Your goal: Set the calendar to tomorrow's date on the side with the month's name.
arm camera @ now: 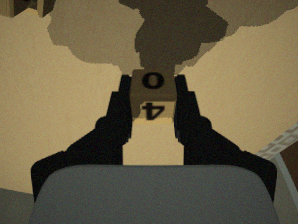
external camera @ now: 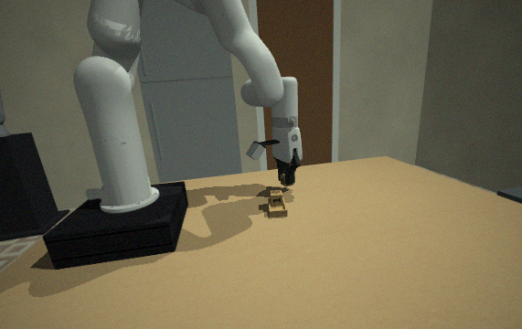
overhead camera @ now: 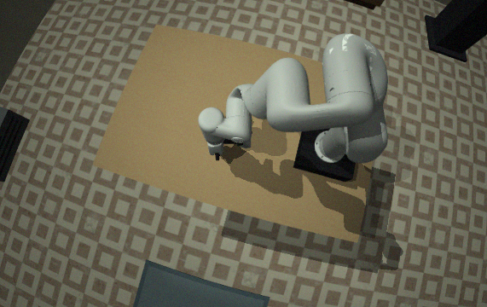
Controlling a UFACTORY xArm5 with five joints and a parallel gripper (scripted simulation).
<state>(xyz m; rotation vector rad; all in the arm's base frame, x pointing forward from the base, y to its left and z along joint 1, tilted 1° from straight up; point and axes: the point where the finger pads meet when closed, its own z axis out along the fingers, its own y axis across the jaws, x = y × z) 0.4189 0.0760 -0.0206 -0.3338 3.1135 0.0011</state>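
Right now my hand is 12 cm to the left of the wooden calendar tray, 7 cm past it and 4 cm above it. Also, from my hand: wooden date cube (1 cm below).
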